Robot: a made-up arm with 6 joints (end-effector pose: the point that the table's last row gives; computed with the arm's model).
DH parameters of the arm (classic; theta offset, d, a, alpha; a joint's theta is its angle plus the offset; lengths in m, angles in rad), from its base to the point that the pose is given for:
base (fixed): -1.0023 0 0.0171 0
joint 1: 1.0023 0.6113 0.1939 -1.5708
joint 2: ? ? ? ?
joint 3: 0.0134 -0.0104 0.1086 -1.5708
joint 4: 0 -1.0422 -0.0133 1.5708
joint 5: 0 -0.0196 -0.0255 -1.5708
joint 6: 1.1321 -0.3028 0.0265 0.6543
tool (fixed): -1.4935 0.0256 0 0
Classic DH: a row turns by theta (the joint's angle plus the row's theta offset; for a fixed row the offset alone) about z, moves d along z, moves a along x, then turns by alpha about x.
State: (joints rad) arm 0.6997 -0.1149 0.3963 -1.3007 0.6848 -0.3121
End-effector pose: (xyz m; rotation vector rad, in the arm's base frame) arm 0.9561 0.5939 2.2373 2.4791 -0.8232 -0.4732
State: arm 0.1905 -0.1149 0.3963 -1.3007 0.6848 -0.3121
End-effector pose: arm 1.1325 0.0552 2.2373 2.2524 -1.4603 -0.6412
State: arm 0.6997 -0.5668 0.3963 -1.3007 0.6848 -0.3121
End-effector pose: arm 0.3421 0.0771 2.4768 2.8816 -0.9415 -0.1723
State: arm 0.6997 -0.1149 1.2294 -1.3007 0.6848 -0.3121
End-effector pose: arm 0.2655 0.0126 2.7309 -2.7797 0.8962 -0.1292
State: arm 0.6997 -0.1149 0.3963 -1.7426 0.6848 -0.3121
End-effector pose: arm 0.9938 0.6047 2.1735 2.6611 -0.4046 -0.8536
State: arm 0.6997 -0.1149 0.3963 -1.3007 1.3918 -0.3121
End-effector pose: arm 0.8932 0.4189 2.1768 2.4869 -1.5702 -0.9906
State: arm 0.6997 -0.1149 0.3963 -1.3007 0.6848 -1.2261
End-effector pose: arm 0.9704 0.6011 2.2154 -2.9074 0.0120 0.5278
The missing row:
joint 2: -1.5574 0 0.857 3.1416
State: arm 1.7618 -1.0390 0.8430 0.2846 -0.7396 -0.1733
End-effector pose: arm 0.1822 -0.8291 2.2770 2.0078 -1.0697 0.8801
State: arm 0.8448 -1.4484 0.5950 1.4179 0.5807 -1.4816
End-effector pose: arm -1.0004 -0.9334 1.8077 -1.1803 2.5263 -1.1466
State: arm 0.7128 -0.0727 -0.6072 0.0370 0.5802 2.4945
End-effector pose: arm 1.0250 0.9098 0.9739 -1.8011 -1.2763 1.3797
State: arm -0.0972 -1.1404 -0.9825 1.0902 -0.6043 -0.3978
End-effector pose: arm 0.6737 -0.2082 1.1872 -0.4791 -0.6620 -0.3959
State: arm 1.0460 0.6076 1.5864 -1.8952 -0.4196 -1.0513
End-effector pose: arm 0.5446 1.1663 2.4743 2.3157 1.9633 0.3436
